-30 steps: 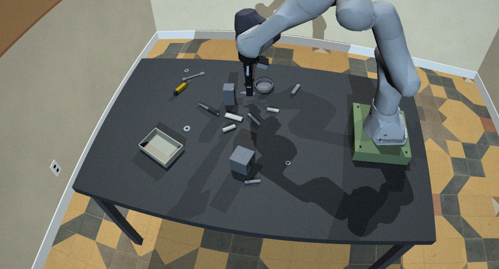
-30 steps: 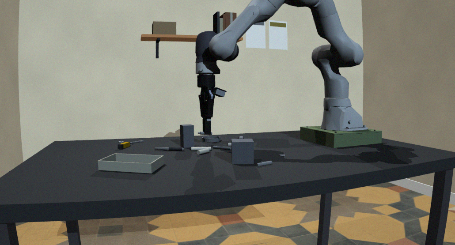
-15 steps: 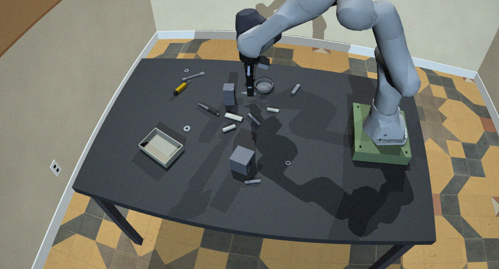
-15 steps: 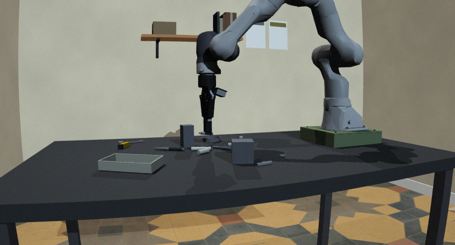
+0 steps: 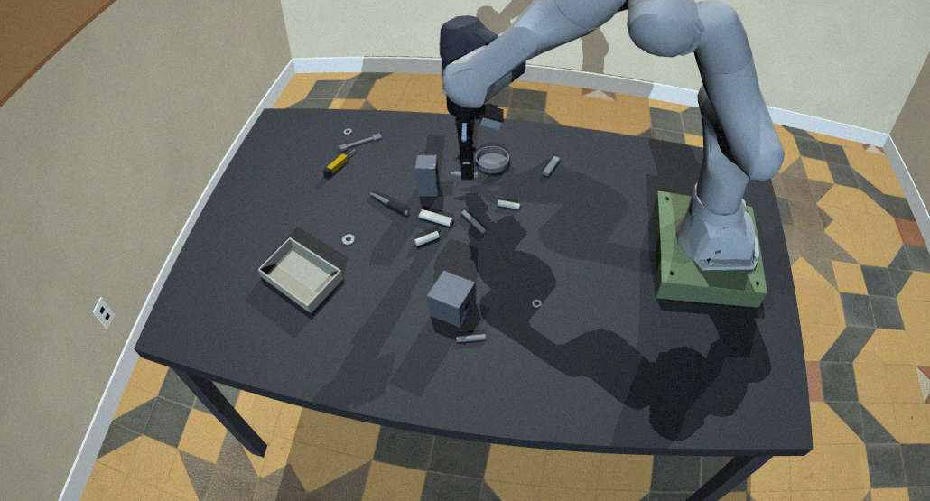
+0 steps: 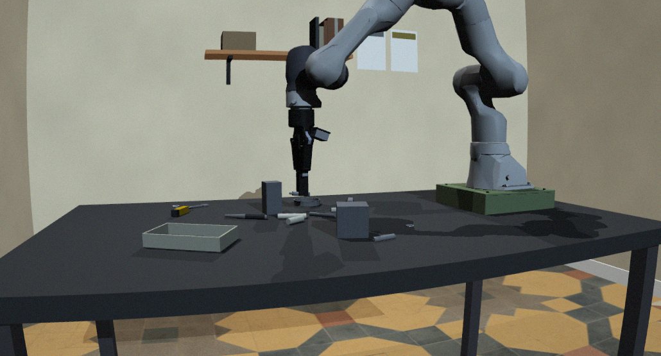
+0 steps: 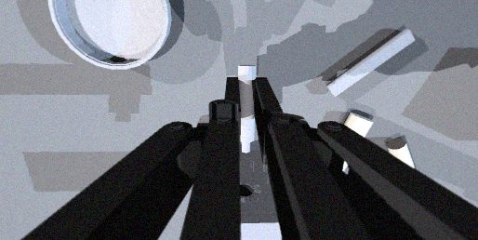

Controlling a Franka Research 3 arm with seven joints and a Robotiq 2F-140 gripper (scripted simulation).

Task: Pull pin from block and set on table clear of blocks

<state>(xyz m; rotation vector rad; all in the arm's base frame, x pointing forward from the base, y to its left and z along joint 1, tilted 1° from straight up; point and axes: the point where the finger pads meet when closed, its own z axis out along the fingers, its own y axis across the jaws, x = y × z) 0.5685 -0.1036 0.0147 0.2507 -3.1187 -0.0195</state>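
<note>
My gripper is now 110 mm to the left of the round dish, 70 mm above it and 40 mm past it. From my hand the other things lie so: yellow-handled screwdriver: 350 mm ahead, 70 mm below, 40 mm to the right; tray: 330 mm to the left, 310 mm ahead, 70 mm below; pin: 30 mm below, 20 mm ahead.
</note>
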